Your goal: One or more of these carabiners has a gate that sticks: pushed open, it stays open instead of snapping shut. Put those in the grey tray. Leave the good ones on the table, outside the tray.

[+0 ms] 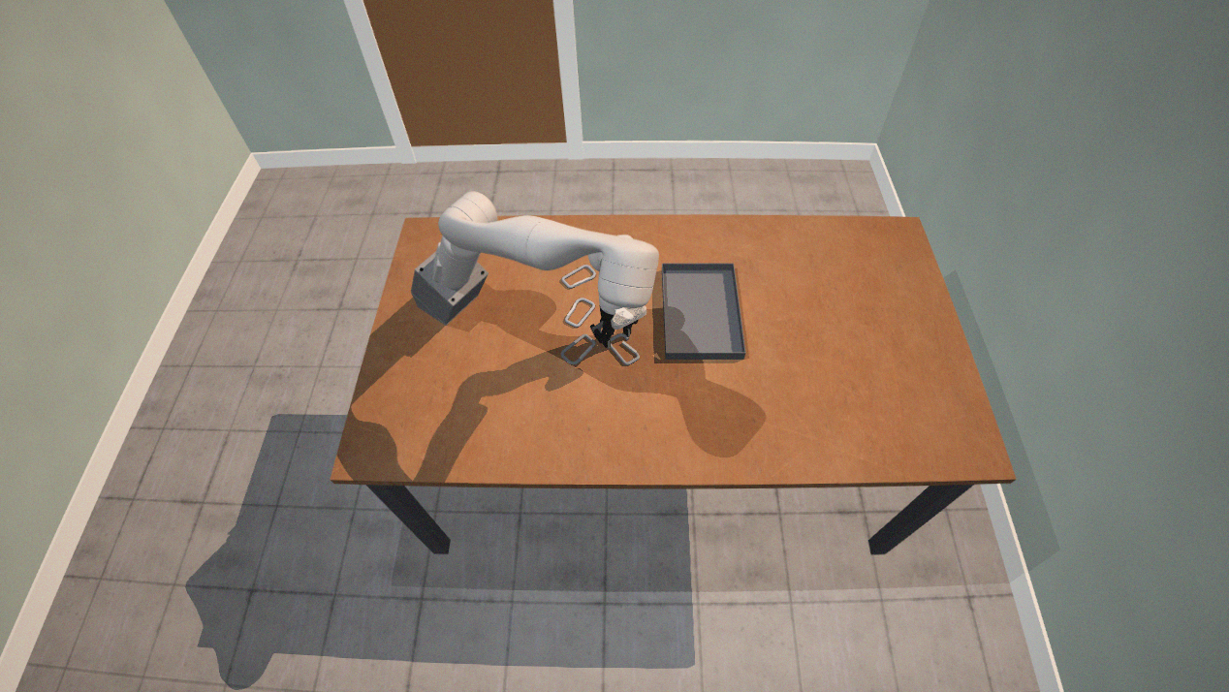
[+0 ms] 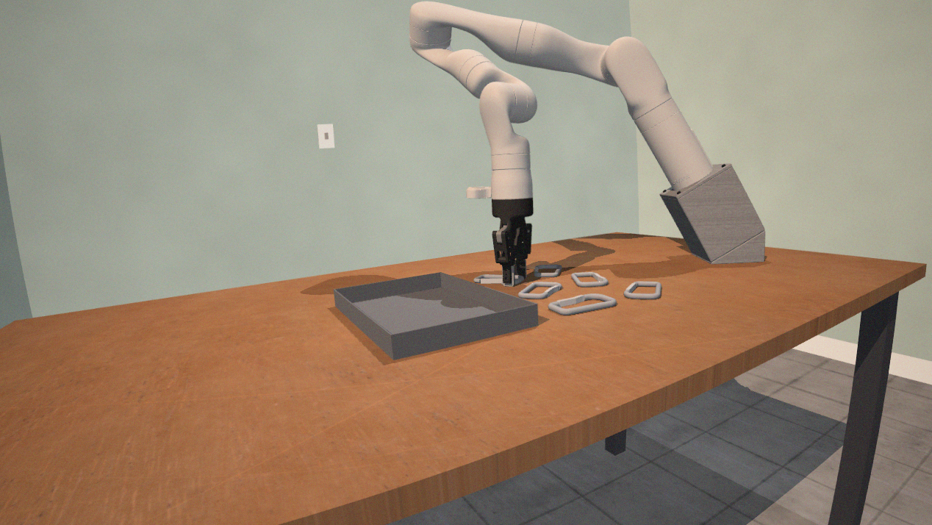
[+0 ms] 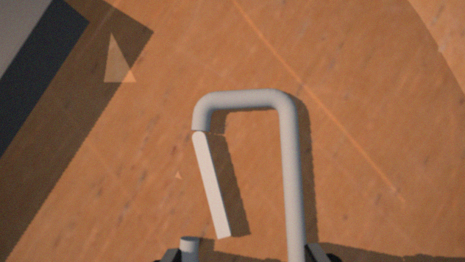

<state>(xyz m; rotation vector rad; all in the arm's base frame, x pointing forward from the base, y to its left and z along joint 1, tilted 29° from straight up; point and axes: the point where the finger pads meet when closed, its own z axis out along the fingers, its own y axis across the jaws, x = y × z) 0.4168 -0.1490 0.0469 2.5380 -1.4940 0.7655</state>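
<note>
Now: hand 240 mm short of the grey tray, 50 mm to the right of it and 10 mm above it. From my hand the other things lie so: carabiner gate 50 mm ahead, 180 mm to the left, 10 mm below.
</note>
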